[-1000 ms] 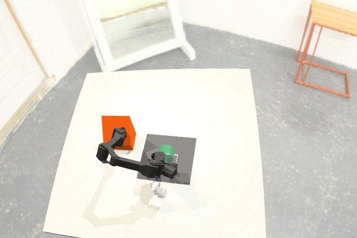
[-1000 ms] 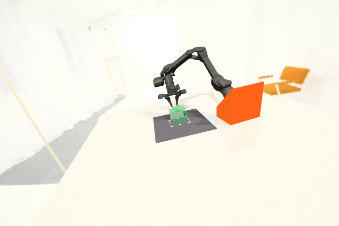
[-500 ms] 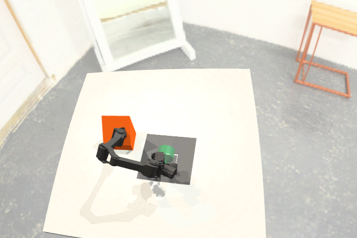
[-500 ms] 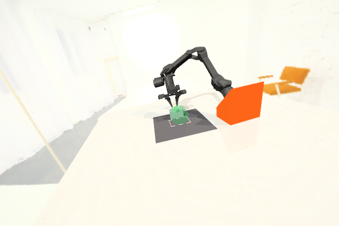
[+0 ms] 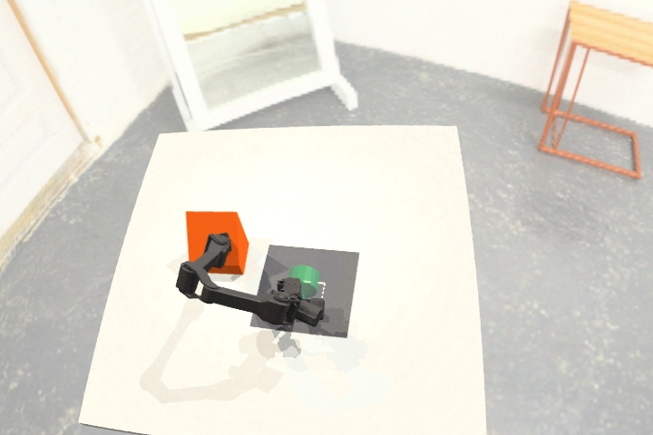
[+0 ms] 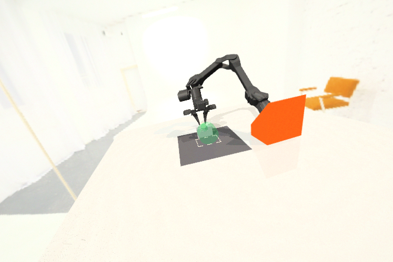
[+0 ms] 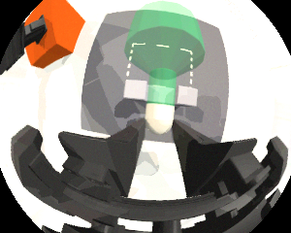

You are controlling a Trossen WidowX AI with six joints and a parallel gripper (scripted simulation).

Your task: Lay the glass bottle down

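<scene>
Right now the green glass bottle is 1 cm ahead of my gripper tip, 5 cm to the left of it and 1 cm below it. The rest, counted from my gripper tip: dark grey mat: 2 cm ahead, 11 cm to the left, 6 cm below.
</scene>
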